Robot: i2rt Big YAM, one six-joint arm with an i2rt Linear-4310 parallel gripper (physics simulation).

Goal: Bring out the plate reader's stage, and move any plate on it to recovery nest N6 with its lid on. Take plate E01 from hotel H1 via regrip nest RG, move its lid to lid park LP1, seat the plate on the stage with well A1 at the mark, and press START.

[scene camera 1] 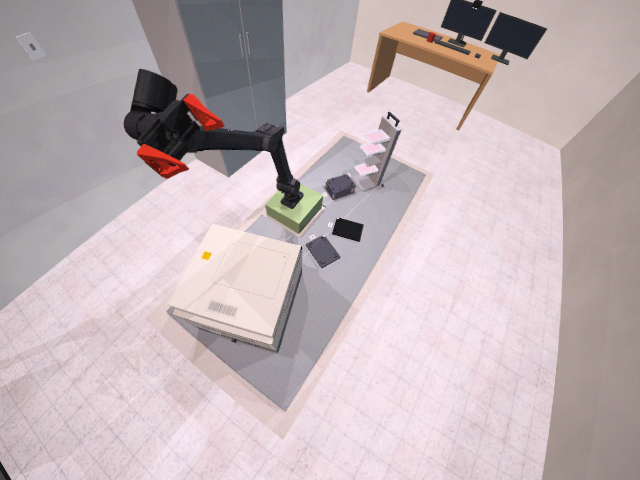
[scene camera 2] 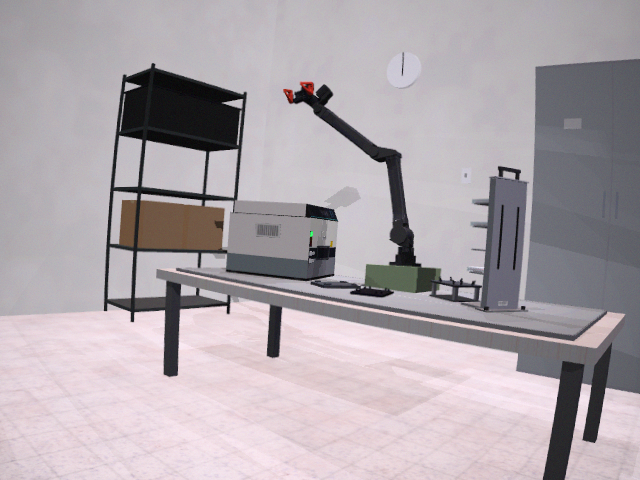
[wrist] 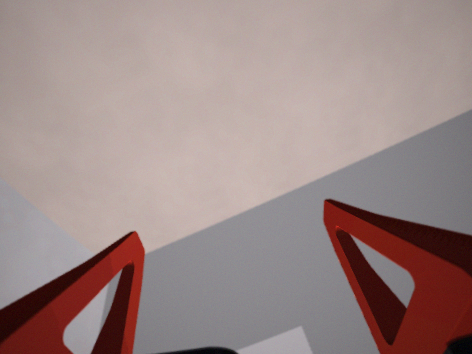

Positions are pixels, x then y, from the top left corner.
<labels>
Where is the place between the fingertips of my gripper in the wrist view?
At 231,226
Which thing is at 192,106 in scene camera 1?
My gripper.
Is my gripper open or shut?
Open.
</labels>
